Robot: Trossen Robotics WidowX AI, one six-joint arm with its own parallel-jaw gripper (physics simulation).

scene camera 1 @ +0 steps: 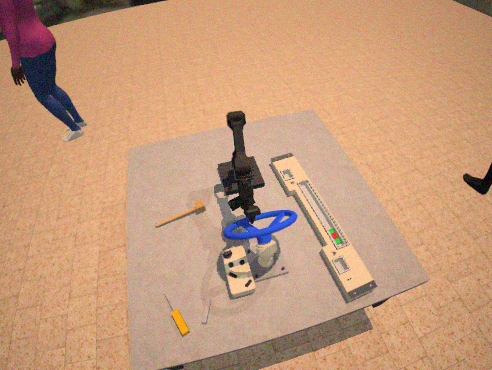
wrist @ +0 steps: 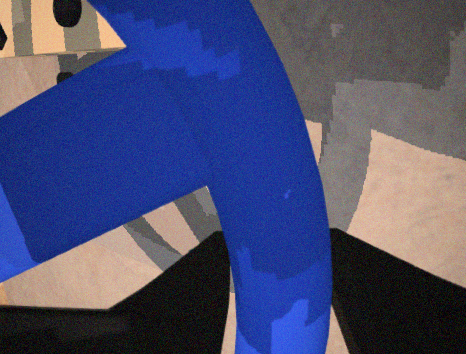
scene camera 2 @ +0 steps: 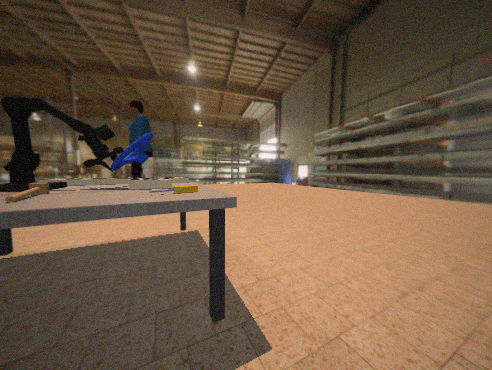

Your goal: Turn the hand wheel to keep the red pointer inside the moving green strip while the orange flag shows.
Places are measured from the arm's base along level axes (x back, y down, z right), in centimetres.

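Where they show: gripper, between the fingertips: [scene camera 1: 251,222] [scene camera 2: 115,170]; arm's base, origin of its link: [scene camera 2: 22,183].
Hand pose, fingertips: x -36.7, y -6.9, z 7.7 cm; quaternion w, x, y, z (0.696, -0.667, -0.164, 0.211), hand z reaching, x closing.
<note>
Things, the pixels of their centre, and the offset from my fingertips. "*": a spot on its surface instead.
- long cream gauge, a spot on its surface: [scene camera 1: 357,275] * dy +5.7, dx -38.7, dz -32.7 cm
- red pointer, a spot on its surface: [scene camera 1: 335,235] * dy +5.7, dx -18.4, dz -34.0 cm
- strip, a spot on its surface: [scene camera 1: 338,241] * dy +5.7, dx -21.6, dz -33.6 cm
- wooden mallet, middle of its body: [scene camera 1: 180,215] [scene camera 2: 28,192] dy +8.1, dx +21.8, dz +30.1 cm
- yellow-handled screwdriver, middle of its body: [scene camera 1: 175,311] [scene camera 2: 175,190] dy +8.3, dx -23.8, dz +42.8 cm
- thin bent rod, middle of its body: [scene camera 1: 206,310] dy +9.0, dx -27.5, dz +30.4 cm
The blue hand wheel [scene camera 1: 262,232] [scene camera 2: 131,155] [wrist: 270,150] stands tilted on a cream post above the table. My gripper [scene camera 1: 252,219] [scene camera 2: 112,167] [wrist: 275,243] is shut on its rim on the side toward the arm's base, with a black finger on each side of the rim in the wrist view. On the long cream gauge [scene camera 1: 357,275], the red pointer [scene camera 1: 335,235] shows between two green parts of the strip [scene camera 1: 338,241], near the front end of the slot. No orange flag can be made out on the gauge.
A cream box [scene camera 1: 240,285] with black knobs stands beside the wheel's post. A wooden mallet [scene camera 1: 178,216] lies left of the arm. A yellow-handled screwdriver [scene camera 1: 180,322] [scene camera 2: 185,189] and a thin bent rod [scene camera 1: 207,312] lie at the front left. People stand beyond the table.
</note>
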